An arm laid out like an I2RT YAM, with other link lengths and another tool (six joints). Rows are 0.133 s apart.
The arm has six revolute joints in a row. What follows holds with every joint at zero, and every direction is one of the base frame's.
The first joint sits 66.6 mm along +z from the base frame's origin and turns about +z.
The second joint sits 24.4 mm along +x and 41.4 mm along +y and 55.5 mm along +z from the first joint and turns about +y.
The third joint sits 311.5 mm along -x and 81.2 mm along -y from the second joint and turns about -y.
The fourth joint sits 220.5 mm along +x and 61.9 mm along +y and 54 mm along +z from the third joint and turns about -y.
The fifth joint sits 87.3 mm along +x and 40 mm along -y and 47.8 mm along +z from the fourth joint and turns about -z.
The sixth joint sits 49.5 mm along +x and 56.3 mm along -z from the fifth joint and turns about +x.
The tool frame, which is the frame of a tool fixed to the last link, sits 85 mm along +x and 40 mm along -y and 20 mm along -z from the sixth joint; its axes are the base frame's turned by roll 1.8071, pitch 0.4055 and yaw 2.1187 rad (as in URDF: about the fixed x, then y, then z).
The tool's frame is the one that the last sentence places.
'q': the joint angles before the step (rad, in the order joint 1, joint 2, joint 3, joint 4, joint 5, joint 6). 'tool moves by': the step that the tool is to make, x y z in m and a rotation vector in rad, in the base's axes. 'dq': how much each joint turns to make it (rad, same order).
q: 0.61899 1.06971 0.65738 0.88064 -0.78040 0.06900
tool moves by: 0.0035 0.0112 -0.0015 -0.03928 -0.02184 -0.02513
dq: 0.04608 0.01397 0.04081 -0.09936 0.04605 -0.09671
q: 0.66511 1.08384 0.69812 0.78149 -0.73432 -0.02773
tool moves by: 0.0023 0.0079 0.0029 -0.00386 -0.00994 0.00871
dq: 0.01763 0.02533 0.02367 -0.00371 0.00471 -0.01604
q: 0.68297 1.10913 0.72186 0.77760 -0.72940 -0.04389
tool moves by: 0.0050 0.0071 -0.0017 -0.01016 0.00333 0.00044
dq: 0.01048 0.02817 0.01661 -0.00550 0.00718 -0.01211
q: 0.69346 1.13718 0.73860 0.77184 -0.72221 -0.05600
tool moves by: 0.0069 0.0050 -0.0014 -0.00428 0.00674 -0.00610
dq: 0.00111 0.02894 0.01403 0.00555 0.00710 -0.00219
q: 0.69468 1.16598 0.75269 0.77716 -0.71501 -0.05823
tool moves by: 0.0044 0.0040 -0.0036 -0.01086 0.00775 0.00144
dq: -0.00010 0.02034 0.00726 -0.00212 -0.00262 -0.00349
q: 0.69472 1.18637 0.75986 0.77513 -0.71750 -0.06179
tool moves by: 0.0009 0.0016 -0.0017 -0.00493 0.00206 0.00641
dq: -0.00103 0.00744 0.00102 0.00186 -0.00784 0.00027
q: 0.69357 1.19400 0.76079 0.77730 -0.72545 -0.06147
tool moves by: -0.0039 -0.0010 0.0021 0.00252 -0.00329 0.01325
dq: 0.00024 -0.01028 -0.00085 -0.00145 -0.01229 0.00575
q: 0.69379 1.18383 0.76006 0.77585 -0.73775 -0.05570
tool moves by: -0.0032 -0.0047 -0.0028 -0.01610 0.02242 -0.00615
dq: -0.00356 -0.02825 -0.00027 -0.05466 0.00308 0.00127
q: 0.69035 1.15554 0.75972 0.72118 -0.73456 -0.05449
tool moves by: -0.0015 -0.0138 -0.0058 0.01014 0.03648 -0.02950
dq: -0.02645 -0.04106 -0.03964 0.00161 0.01277 0.03772
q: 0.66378 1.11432 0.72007 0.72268 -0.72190 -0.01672
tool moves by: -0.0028 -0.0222 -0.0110 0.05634 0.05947 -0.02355
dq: -0.05984 -0.04427 -0.10267 0.12202 -0.00552 0.11786
